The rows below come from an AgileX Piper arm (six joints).
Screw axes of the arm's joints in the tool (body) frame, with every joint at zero. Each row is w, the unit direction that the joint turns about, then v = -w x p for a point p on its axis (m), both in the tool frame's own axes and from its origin. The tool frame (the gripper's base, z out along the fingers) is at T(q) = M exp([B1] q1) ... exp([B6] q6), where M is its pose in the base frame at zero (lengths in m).
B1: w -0.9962 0 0.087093 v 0 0.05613 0
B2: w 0 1 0 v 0.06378 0 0.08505
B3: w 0 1 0 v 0.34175 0 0.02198
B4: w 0 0 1 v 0 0 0
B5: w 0 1 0 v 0.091 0 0
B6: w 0 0 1 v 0 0 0
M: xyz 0.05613 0 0.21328 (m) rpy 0 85.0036 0 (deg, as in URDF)
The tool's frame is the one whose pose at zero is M.
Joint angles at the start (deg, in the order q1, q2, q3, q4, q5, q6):
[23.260 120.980 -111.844 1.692 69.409 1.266]
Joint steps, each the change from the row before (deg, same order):
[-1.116 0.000 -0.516 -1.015 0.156 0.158]
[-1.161 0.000 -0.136 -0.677 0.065 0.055]
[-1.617 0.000 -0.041 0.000 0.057 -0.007]
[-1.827 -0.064 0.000 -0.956 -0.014 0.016]
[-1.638 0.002 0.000 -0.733 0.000 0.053]
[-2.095 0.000 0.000 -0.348 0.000 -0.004]
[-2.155 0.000 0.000 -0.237 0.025 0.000]
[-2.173 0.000 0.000 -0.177 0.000 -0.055]
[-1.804 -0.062 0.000 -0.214 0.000 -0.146]
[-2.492 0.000 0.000 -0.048 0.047 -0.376]
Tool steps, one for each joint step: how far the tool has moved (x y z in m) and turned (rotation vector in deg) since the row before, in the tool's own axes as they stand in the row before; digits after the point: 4 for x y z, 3 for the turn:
[-0.0014 -0.0103 -0.0025 1.257 -0.413 0.861]
[-0.0005 -0.0102 -0.0007 0.968 -0.102 0.929]
[-0.0002 -0.0129 -0.0002 0.470 0.004 1.540]
[-0.0002 -0.0160 -0.0006 1.426 -0.100 1.433]
[0.0000 -0.0141 0.0001 1.165 0.009 1.365]
[0.0001 -0.0172 0.0003 0.938 0.043 1.878]
[0.0002 -0.0175 0.0004 0.852 0.083 1.978]
[0.0002 -0.0176 0.0005 0.800 0.068 1.961]
[0.0002 -0.0147 0.0000 0.727 0.001 1.506]
[0.0005 -0.0199 0.0007 0.774 0.148 1.988]

